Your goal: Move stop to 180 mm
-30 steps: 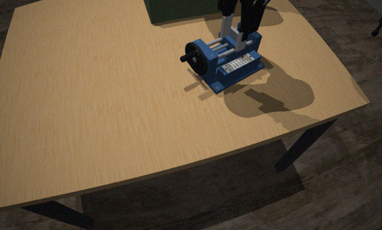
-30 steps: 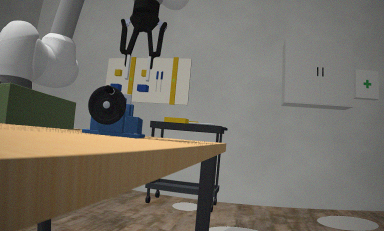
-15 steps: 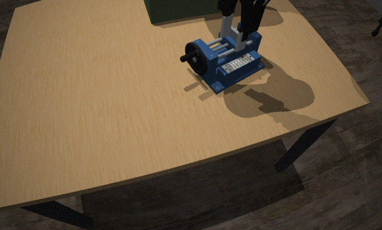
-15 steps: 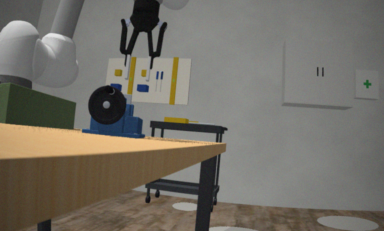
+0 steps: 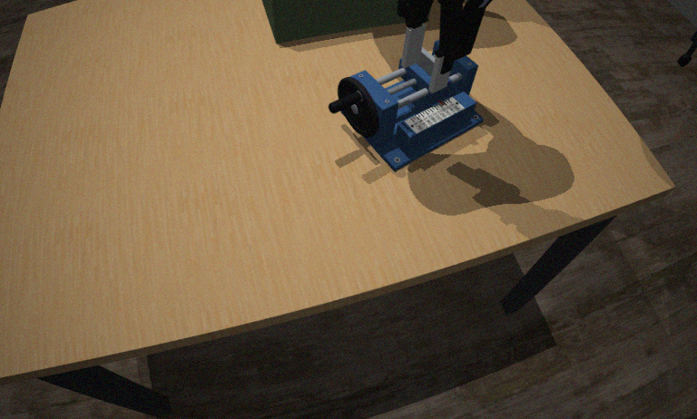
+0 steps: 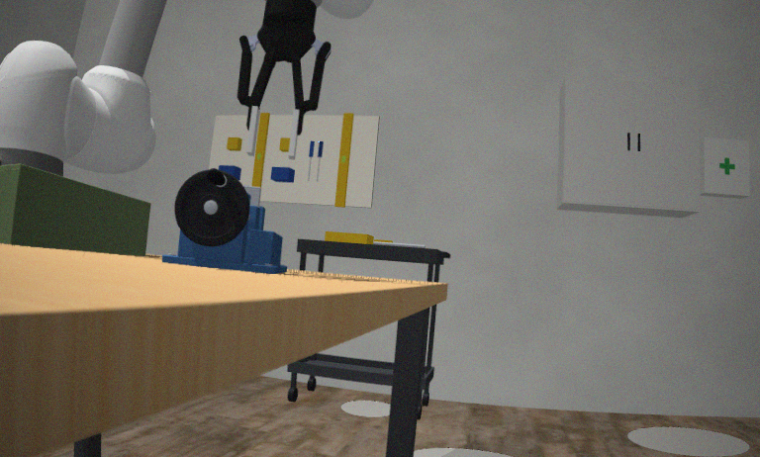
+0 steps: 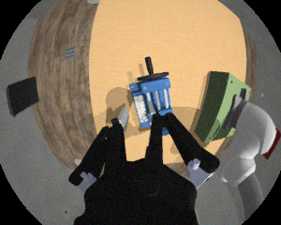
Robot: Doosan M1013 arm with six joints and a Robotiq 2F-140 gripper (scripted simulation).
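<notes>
Now: hand 4 cm past the handwheel, 9 cm to the left of it and 9 cm above it. From my hand the other things lie so: stop plate: 6 cm behind, 6 cm to the left, 10 cm below.
</notes>
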